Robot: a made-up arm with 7 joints. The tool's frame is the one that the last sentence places.
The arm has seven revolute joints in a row. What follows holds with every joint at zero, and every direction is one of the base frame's. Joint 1 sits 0.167 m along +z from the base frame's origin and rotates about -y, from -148.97 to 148.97 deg. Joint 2 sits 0.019 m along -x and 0.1 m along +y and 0.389 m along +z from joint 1 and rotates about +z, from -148.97 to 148.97 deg. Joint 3 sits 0.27 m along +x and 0.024 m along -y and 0.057 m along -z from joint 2 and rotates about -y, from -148.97 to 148.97 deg. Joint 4 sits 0.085 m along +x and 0.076 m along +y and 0.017 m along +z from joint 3 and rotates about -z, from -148.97 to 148.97 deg. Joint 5 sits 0.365 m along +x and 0.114 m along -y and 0.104 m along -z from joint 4 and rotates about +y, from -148.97 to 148.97 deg. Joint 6 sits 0.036 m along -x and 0.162 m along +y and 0.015 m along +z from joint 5 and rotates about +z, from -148.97 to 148.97 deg. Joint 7 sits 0.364 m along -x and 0.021 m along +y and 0.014 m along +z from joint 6 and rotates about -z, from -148.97 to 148.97 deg. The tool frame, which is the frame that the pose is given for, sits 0.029 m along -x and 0.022 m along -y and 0.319 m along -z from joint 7; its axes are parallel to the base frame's.
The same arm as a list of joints. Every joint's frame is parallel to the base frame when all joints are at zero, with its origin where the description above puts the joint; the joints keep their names.
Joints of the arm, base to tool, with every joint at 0 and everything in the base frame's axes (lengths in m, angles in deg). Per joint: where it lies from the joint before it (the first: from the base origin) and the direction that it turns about. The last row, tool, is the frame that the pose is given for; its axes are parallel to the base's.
joint 1: axis 0 -1 0 offset 0 0 0.167
joint 2: axis 0 0 1 offset -0.019 0.1 0.389
joint 3: axis 0 -1 0 offset 0.27 -0.024 -0.057
joint 4: axis 0 0 -1 offset 0.085 0.076 0.017
joint 5: axis 0 1 0 offset 0.365 -0.114 -0.104
joint 6: axis 0 0 1 offset -0.036 0.162 0.015
joint 7: axis 0 0 -1 offset -0.364 0.021 0.014
tool: offset -0.029 -0.022 -0.319
Joint limits (deg, base to tool): -148.97..148.97 -148.97..148.97 -148.97..148.97 -148.97..148.97 -148.97..148.97 -148.97..148.97 -148.97..148.97

